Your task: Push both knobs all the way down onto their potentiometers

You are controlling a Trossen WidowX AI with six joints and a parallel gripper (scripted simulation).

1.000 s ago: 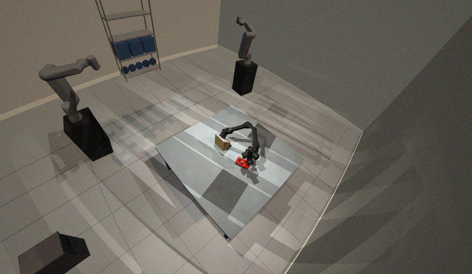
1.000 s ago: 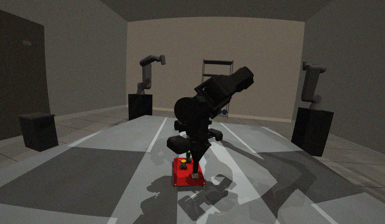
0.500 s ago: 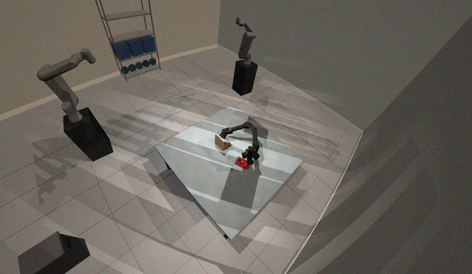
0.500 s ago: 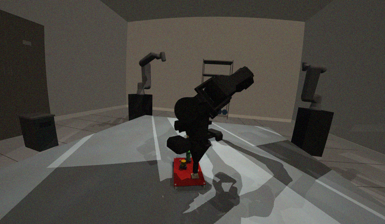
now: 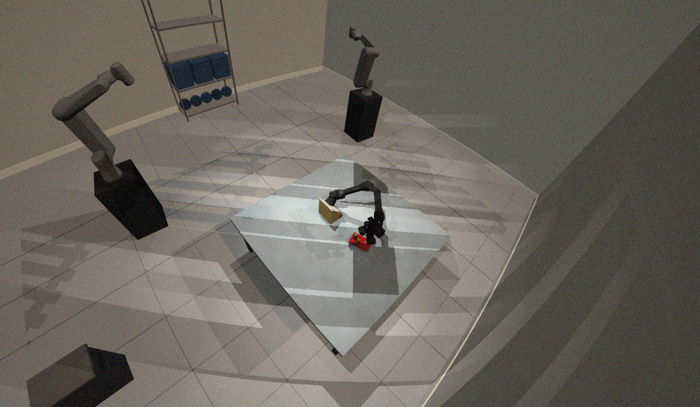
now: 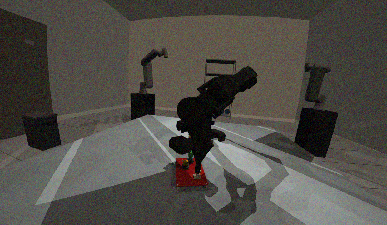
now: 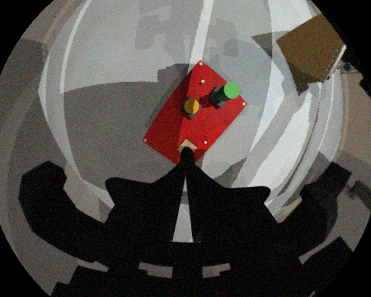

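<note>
Now: the black knob 2 cm below my gripper tip. Also, from my gripper tip: green knob 8 cm behind, 5 cm to the right, 2 cm below.
</note>
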